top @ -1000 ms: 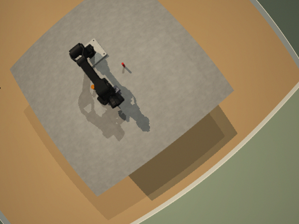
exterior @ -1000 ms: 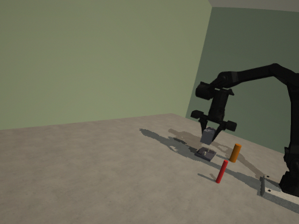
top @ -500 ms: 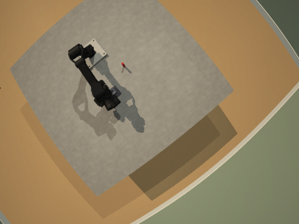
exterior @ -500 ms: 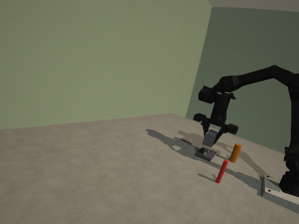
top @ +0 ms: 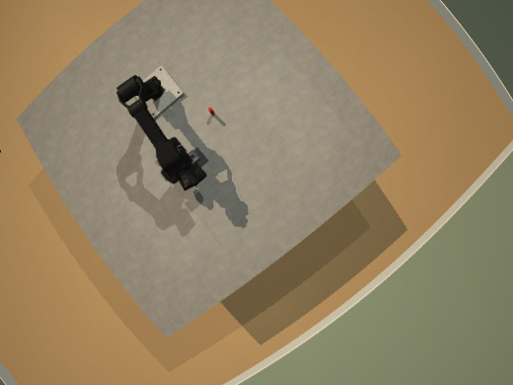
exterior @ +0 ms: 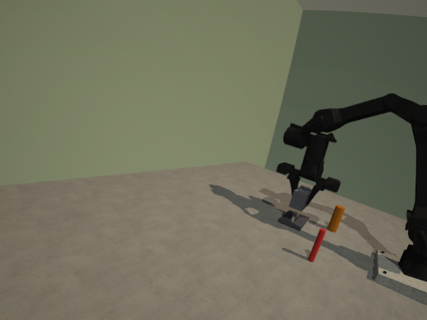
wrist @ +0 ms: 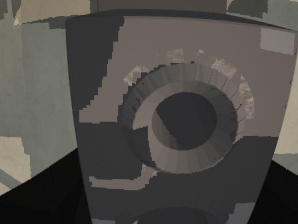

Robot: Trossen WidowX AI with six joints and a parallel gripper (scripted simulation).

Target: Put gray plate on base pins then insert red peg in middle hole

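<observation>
Now: gripper tip 200 mm to the right of the red peg, 70 mm past it and 20 mm above it. From my gripper tip the other things lie so: orange cylinder (120 mm behind, 40 mm to the right, 20 mm below).
</observation>
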